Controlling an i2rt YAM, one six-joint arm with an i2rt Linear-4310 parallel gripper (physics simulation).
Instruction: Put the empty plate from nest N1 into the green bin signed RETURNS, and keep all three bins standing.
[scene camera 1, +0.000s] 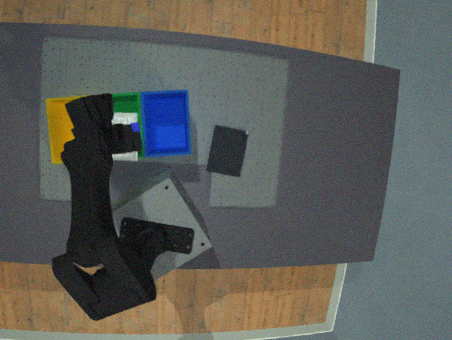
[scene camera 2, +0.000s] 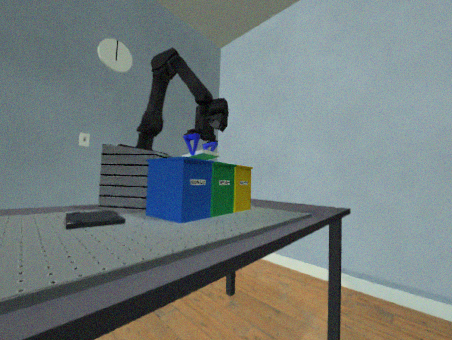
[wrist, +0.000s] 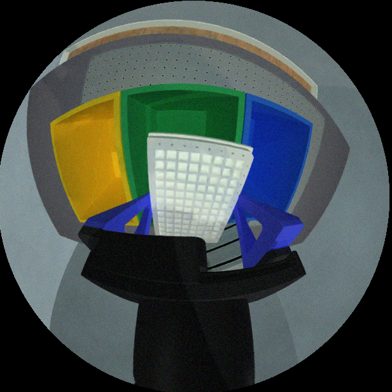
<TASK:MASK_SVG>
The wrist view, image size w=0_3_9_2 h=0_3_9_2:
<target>my gripper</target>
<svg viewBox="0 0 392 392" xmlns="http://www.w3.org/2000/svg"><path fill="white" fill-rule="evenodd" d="M87 218L78 232L78 237L90 249L90 253L81 270L81 276L118 297L139 303L133 351L133 376L137 386L167 392L220 392L255 384L253 335L248 303L267 297L306 274L297 251L291 251L289 247L303 227L303 223L298 216L251 199L240 193L233 210L241 248L243 269L207 272L206 242L204 239L195 236L148 235L152 216L150 192ZM242 208L262 225L262 231L257 239L255 239L249 228ZM144 208L134 234L125 233L125 224Z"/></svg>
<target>blue bin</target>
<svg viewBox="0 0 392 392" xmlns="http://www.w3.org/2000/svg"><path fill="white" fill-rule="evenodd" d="M234 210L230 214L230 218L228 219L227 223L235 222ZM242 208L246 221L256 220ZM245 93L241 143L253 147L253 161L242 186L241 193L251 199L286 212L304 169L311 139L312 123L275 102Z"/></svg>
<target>white plate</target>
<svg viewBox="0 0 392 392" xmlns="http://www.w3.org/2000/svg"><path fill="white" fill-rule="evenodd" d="M148 132L148 185L155 235L195 236L204 239L205 242L218 242L253 161L253 147L215 137L174 132Z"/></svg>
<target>yellow bin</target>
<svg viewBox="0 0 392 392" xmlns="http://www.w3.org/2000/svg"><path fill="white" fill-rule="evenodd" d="M137 214L125 225L138 225L139 220ZM121 91L85 102L50 122L53 153L59 176L67 198L80 222L85 222L90 216L132 200L123 153Z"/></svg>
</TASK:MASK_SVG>
